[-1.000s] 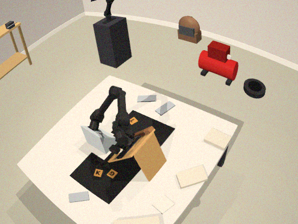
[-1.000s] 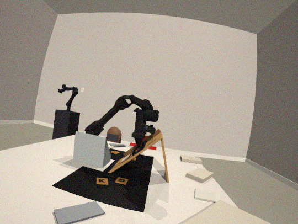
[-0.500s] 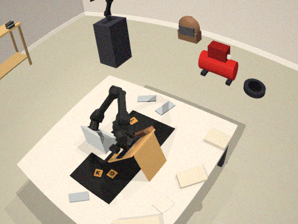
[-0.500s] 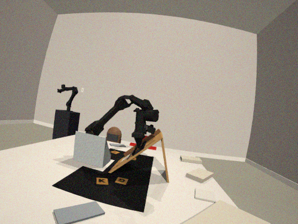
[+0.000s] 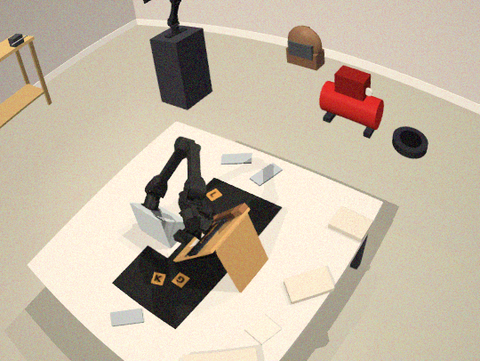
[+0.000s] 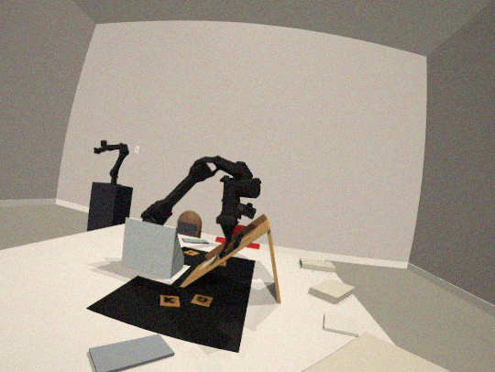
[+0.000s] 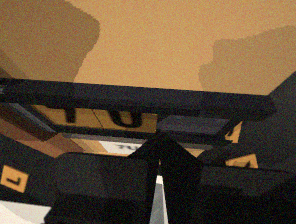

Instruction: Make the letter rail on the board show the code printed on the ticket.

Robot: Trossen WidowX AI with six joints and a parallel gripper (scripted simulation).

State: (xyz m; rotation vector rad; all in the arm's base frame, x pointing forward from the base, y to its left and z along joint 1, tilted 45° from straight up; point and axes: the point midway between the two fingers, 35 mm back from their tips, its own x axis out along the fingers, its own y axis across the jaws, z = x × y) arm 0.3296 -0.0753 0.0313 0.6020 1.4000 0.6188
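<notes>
The u tile lies 1 cm ahead of my gripper tip, 3 cm to the left of it and 1 cm below it. Also, from my gripper tip: white ticket (6 cm behind, 4 cm to the left, 9 cm below); black mat (13 cm behind, 4 cm to the left, 17 cm below); 7 tile (1 cm ahead, 9 cm to the left, 1 cm below).
</notes>
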